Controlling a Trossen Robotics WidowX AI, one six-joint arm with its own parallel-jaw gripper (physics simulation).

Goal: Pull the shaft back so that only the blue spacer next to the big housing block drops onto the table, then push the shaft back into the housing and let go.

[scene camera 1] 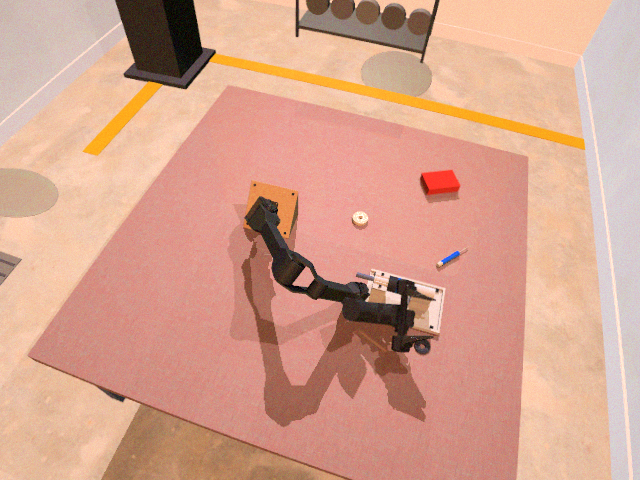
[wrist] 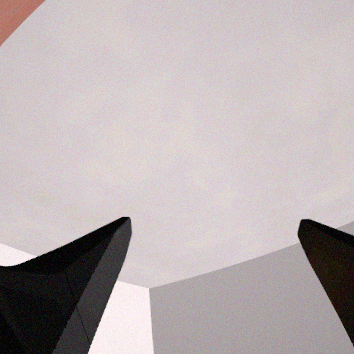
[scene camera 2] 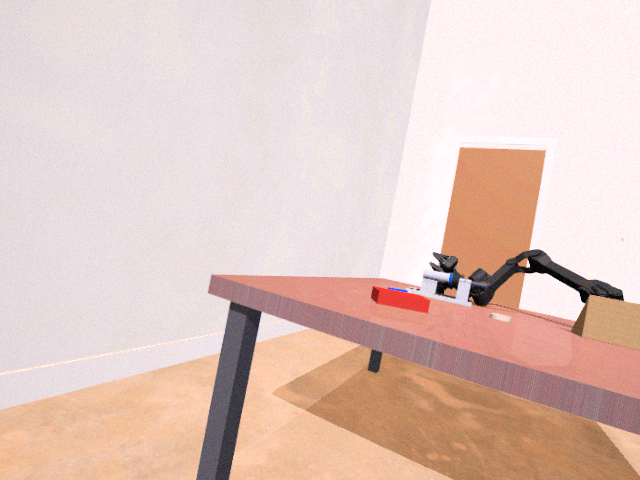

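Seen in the pictures: gripper, fingertip midpoint: [scene camera 1: 434, 318] [wrist: 215, 226] [scene camera 2: 431, 257]; arm's base, origin of the base link: [scene camera 1: 266, 210] [scene camera 2: 616, 322].
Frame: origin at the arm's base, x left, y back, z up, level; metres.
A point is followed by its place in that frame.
Observation:
The fixture base [scene camera 1: 441, 311] [scene camera 2: 463, 302] lies on the table, partly covered by the arm in scene camera 1. The grey shaft [scene camera 1: 363, 275] {x -0.162, y -0.351, z 0.030 m} [scene camera 2: 481, 284] {x -0.155, y -0.347, z 0.026 m} sticks out of its small end block. The blue spacer [scene camera 2: 450, 279] {x -0.139, y -0.453, z 0.022 m} sits upright on the shaft line against the big white housing [scene camera 1: 427, 292] [scene camera 2: 435, 275], with a dark part on its other side. In scene camera 1 the arm largely hides the spacer. My gripper [scene camera 1: 433, 317] {x -0.271, y -0.550, z 0.094 m} [scene camera 2: 434, 259] {x -0.271, y -0.550, z 0.094 m} [wrist: 215, 226] {x -0.271, y -0.550, z 0.094 m} is open and empty above the fixture, its fingers pointing away from the arm's base. The shaft does not show in the wrist view.
A dark ring [scene camera 1: 422, 346] {x -0.292, y -0.560, z -0.052 m} lies beside the fixture, close to one finger. A cream disc [scene camera 1: 360, 218] {x 0.090, y -0.293, z -0.042 m} [scene camera 2: 500, 317] {x 0.127, y -0.293, z -0.049 m}, a blue-handled screwdriver [scene camera 1: 448, 258] {x 0.026, y -0.596, z -0.044 m} [scene camera 2: 398, 289] {x 0.038, y -0.598, z -0.044 m} and a red box [scene camera 1: 440, 182] {x 0.333, y -0.531, z -0.027 m} [scene camera 2: 400, 299] {x 0.388, y -0.520, z -0.038 m} lie on the table. The arm stands on an orange-brown block [scene camera 1: 287, 209] {x 0.013, y -0.065, z 0.013 m} [scene camera 2: 612, 321] {x 0.057, y -0.028, z 0.002 m}.

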